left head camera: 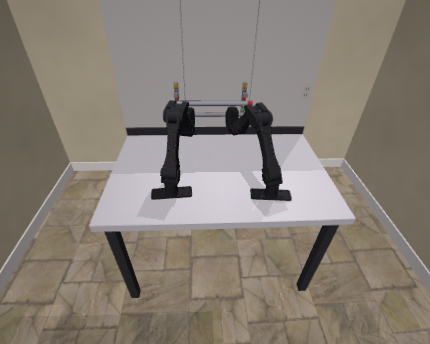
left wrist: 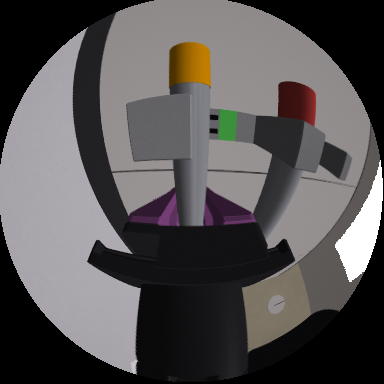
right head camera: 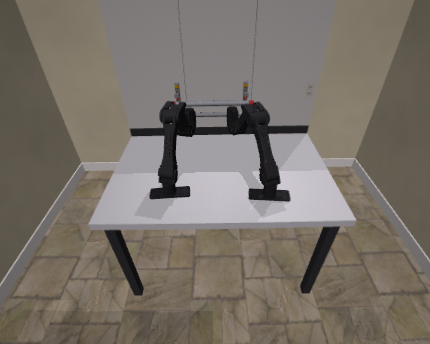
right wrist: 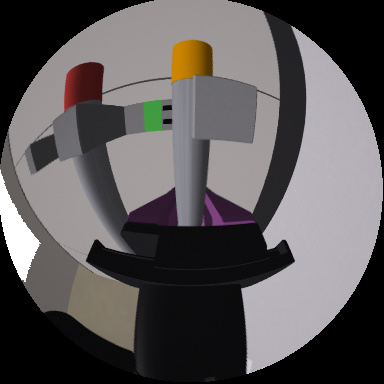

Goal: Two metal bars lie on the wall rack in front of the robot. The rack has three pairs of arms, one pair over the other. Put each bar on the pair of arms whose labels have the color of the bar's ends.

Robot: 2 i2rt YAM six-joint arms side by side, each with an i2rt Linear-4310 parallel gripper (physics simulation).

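Frame: origin at the left arm's base, x left, y down, z back, level; centimetres.
Seen in the pictures: left gripper, fingertip midpoint: [left wrist: 190, 188]; right gripper, fingertip midpoint: [right wrist: 189, 189]; left arm's base, link origin: [left head camera: 171, 193] [right head camera: 170, 193]; right arm's base, link origin: [left head camera: 270, 195] [right head camera: 268, 195].
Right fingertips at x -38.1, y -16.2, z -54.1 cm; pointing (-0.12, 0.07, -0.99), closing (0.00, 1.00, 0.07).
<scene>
Pixels of each thing's middle, then the offset from my right fingertips to it. Level surfaces: height alone.
- orange-ended bar, body centre: [right wrist: 189, 261] [left wrist: 190, 261] [left head camera: 210, 114] [right head camera: 211, 114] dy -0.2, dx +13.2, dz +1.9 cm
- red-ended bar, body centre: [right wrist: 144, 263] [left wrist: 233, 264] [left head camera: 211, 103] [right head camera: 212, 103] dy -7.9, dx +12.6, dz +2.7 cm
- white table, surface height: dy +16.2 cm
The orange-ended bar [left head camera: 211, 114] [right head camera: 212, 114] [left wrist: 191, 190] [right wrist: 191, 175] is level at the lowest arms of the rack [left head camera: 176, 92] [right head camera: 245, 91] [left wrist: 157, 130] [right wrist: 225, 110], whose labels are green. I cannot tell whether it touches them. The red-ended bar [left head camera: 215, 103] [right head camera: 215, 104] [left wrist: 297, 102] [right wrist: 84, 86] rests on the middle arms. My left gripper [left wrist: 190, 188] and right gripper [right wrist: 191, 212] are shut on the orange-ended bar, inboard of the rack's arms, with purple fingers on both sides. The fingertips are hidden in both head views.
The rack stands beyond the far edge of the white table [left head camera: 215, 200] [right head camera: 215, 200], near the grey wall. Its orange labels [left head camera: 176, 85] [right head camera: 245, 86] are at the top. Two thin chains [left head camera: 182, 50] [right head camera: 181, 50] hang above it. The red-ended bar is above both grippers.
</scene>
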